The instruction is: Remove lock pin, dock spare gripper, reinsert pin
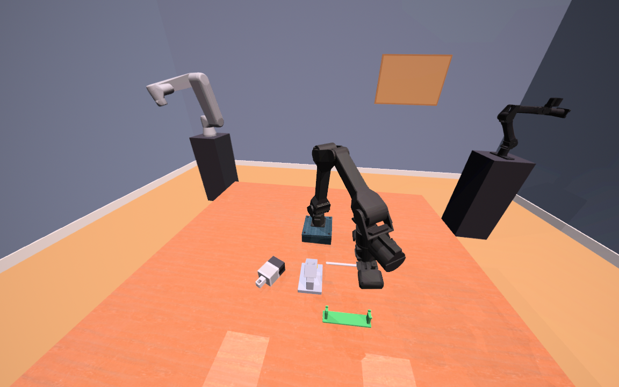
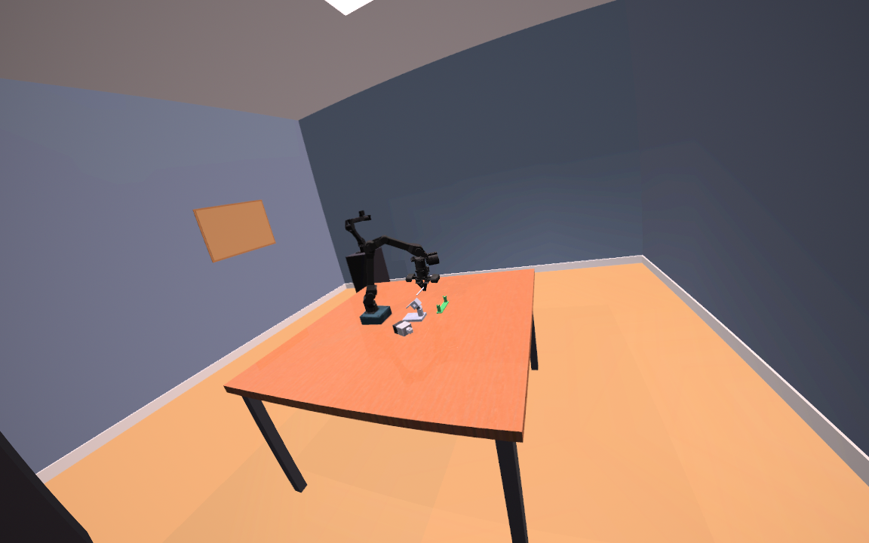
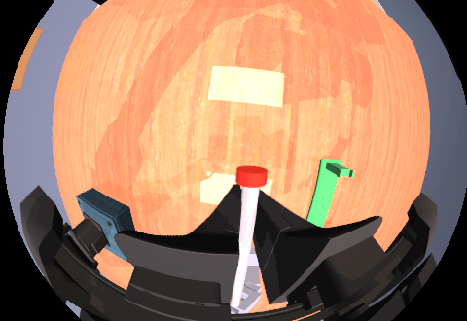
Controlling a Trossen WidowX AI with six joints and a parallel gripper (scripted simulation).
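Right now the green stand is 11 cm ahead of my gripper tip, 6 cm below it and 5 cm to the right of it. The rest, counted from my gripper tip: mount (17 cm to the right, 3 cm below, 1 cm ahead); spare gripper (32 cm to the right, 6 cm below, 2 cm ahead).
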